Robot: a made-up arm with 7 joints. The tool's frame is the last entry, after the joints.
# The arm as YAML. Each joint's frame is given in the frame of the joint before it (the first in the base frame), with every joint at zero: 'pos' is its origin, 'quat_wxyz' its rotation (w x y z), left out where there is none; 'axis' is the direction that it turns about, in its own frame. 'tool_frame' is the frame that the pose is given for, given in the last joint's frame.
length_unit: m
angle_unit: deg
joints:
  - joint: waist
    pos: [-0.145, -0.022, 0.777]
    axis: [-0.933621, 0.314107, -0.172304]
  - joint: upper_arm
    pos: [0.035, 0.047, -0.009]
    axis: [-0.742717, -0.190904, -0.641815]
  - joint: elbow
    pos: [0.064, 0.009, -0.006]
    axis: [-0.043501, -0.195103, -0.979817]
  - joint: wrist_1
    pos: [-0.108, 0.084, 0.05]
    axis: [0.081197, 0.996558, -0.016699]
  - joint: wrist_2
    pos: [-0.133, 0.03, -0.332]
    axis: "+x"
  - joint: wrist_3
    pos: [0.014, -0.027, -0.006]
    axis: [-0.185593, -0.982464, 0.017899]
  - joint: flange
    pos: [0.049, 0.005, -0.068]
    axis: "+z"
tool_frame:
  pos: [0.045, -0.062, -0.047]
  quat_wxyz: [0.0, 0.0, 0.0, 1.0]
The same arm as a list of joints. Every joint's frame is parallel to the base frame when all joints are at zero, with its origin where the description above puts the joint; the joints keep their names.
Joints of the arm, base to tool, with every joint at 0 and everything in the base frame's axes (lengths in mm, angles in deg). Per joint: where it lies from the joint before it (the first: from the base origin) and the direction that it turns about. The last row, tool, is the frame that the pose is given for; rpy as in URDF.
waist: axis -0.933621 0.314107 -0.172304 origin -145 -22 777
upper_arm: axis -0.742717 -0.190904 -0.641815 origin 35 47 -9
elbow: axis -0.043501 -0.195103 -0.979817 origin 64 9 -6
wrist_1: axis 0.081197 0.996558 -0.016699 origin -108 84 50
wrist_2: axis 1 0 0 origin -133 30 -332
wrist_3: axis -0.185593 -0.982464 0.017899 origin 14 -27 -6
flange: axis 0 0 1 origin 49 5 -68
tool: origin 45 -62 -47 rpy 0 0 180

